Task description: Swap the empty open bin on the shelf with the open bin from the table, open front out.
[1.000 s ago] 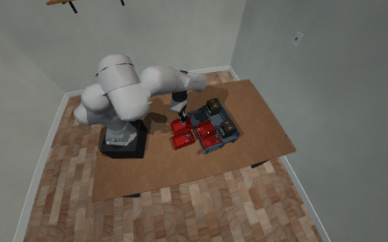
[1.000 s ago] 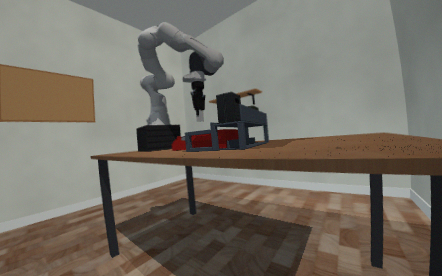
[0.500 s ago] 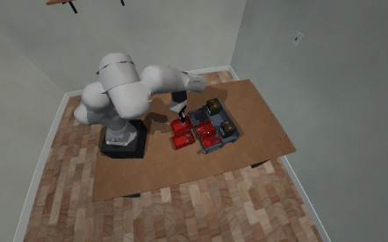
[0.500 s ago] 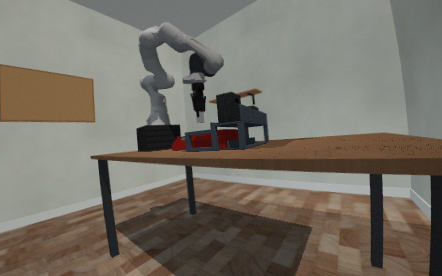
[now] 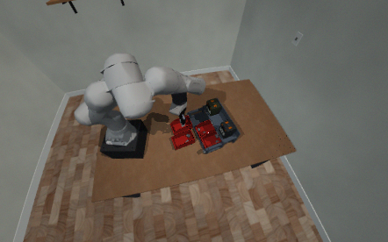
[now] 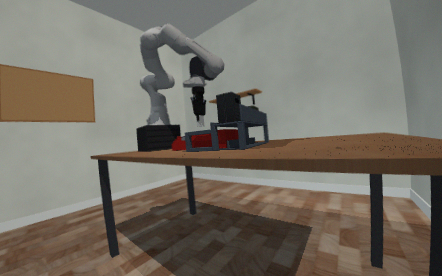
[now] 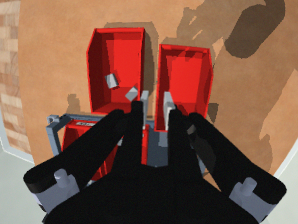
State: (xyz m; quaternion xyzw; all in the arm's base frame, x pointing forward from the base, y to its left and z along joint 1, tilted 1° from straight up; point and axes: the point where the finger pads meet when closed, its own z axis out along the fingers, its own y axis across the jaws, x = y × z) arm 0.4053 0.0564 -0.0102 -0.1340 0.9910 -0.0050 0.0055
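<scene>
Now: the grey shelf lip 15 cm below my hand, 11 cm ahead of it and 4 cm to the right of it. Round my hand: black box 32 cm ahead, 10 cm to the right.
</scene>
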